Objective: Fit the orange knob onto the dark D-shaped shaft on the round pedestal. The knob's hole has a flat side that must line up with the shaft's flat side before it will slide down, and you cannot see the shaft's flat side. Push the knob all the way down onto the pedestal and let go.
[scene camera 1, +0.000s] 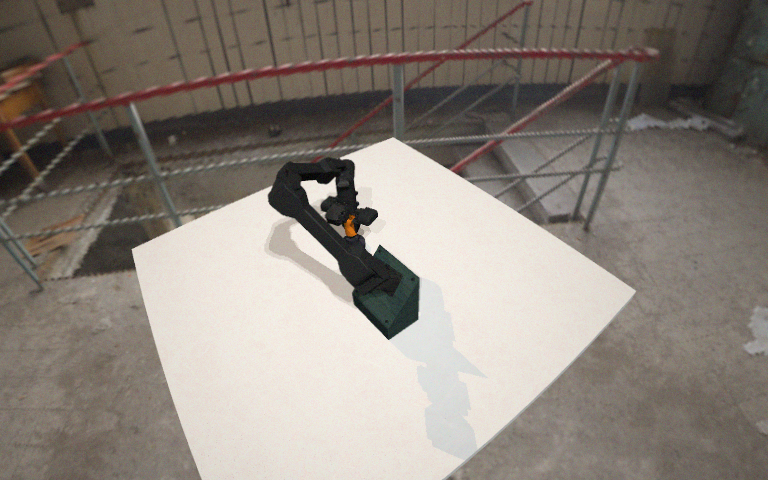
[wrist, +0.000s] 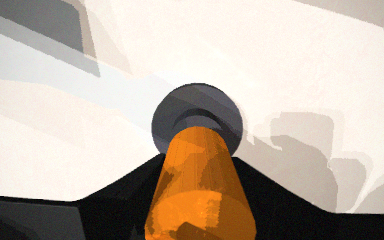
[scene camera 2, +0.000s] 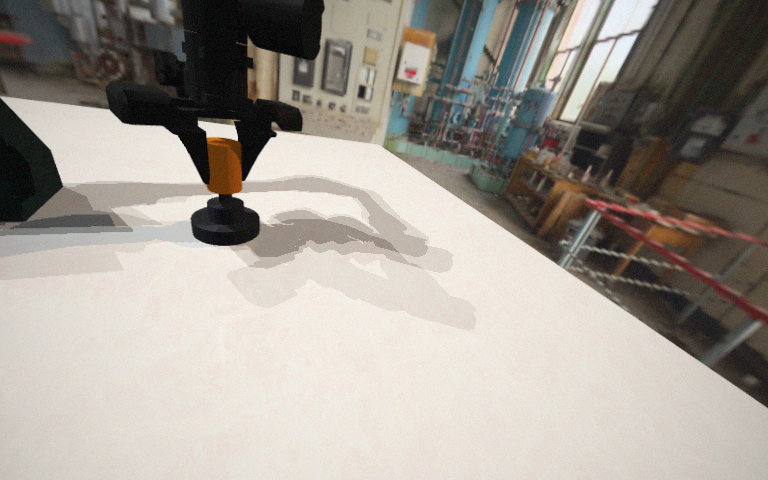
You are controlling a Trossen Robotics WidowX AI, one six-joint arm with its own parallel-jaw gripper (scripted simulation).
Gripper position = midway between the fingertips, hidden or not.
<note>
My gripper (scene camera 2: 224, 181) carries an orange knob (scene camera 2: 224, 155). Also in view: a dark round pedestal (wrist: 195, 104).
My gripper shows as well in scene camera 1 (scene camera 1: 351, 230) and in the wrist view (wrist: 197, 161).
</note>
